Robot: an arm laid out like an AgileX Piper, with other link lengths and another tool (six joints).
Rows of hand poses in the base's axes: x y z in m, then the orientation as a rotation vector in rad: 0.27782 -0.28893 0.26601 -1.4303 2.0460 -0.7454; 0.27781 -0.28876 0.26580 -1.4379 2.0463 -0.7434; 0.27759 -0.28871 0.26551 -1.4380 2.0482 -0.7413; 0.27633 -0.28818 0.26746 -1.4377 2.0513 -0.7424; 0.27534 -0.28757 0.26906 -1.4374 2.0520 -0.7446; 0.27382 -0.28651 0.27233 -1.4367 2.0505 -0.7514; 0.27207 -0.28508 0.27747 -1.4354 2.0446 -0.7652; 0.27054 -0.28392 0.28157 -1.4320 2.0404 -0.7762; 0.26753 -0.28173 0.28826 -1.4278 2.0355 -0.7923
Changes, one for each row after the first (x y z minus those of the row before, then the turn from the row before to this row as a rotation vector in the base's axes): -0.00001 0.00017 -0.00021 -0.0020 0.0048 0.0036; -0.00022 0.00005 -0.00029 0.0011 0.0018 -0.0005; -0.00126 0.00053 0.00195 -0.0011 0.0017 -0.0022; -0.00099 0.00061 0.00160 -0.0015 -0.0001 -0.0011; -0.00152 0.00106 0.00327 -0.0041 -0.0029 -0.0012; -0.00175 0.00143 0.00514 -0.0081 -0.0077 -0.0008; -0.00153 0.00116 0.00410 -0.0055 -0.0070 -0.0019; -0.00301 0.00219 0.00669 -0.0086 -0.0090 -0.0032
